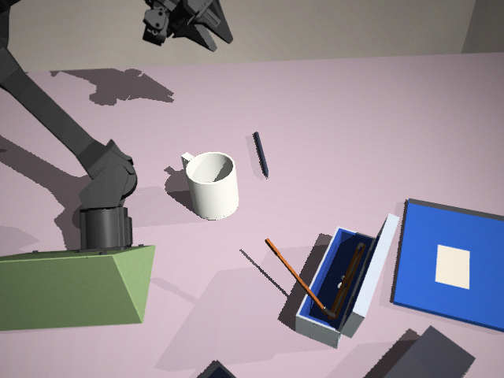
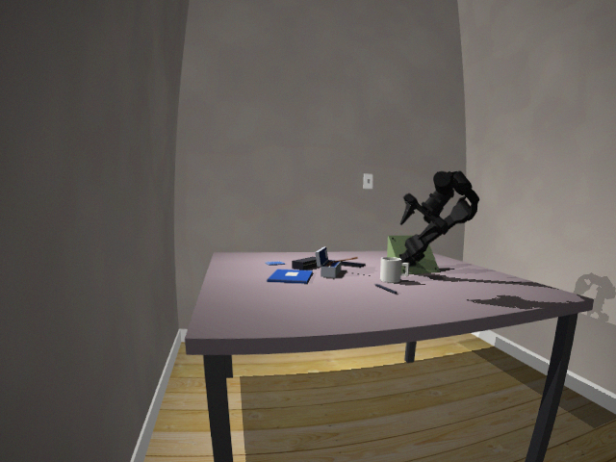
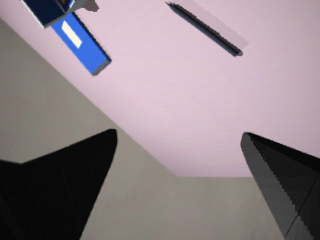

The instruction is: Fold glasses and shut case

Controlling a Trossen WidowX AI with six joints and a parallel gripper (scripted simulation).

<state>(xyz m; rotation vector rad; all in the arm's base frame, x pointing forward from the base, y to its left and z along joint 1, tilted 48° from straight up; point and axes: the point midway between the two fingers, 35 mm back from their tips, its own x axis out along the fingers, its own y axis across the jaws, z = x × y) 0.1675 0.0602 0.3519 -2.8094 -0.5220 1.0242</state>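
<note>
My hand is 16 cm short of the glasses case, 40 cm to the left of it and 19 cm above it. Round my hand: dark grey box: 19 cm ahead, 54 cm to the right, 21 cm below; white mug: 2 cm behind, 18 cm to the right, 19 cm below; glasses case lid: 18 cm ahead, 41 cm to the right, 16 cm below.
</note>
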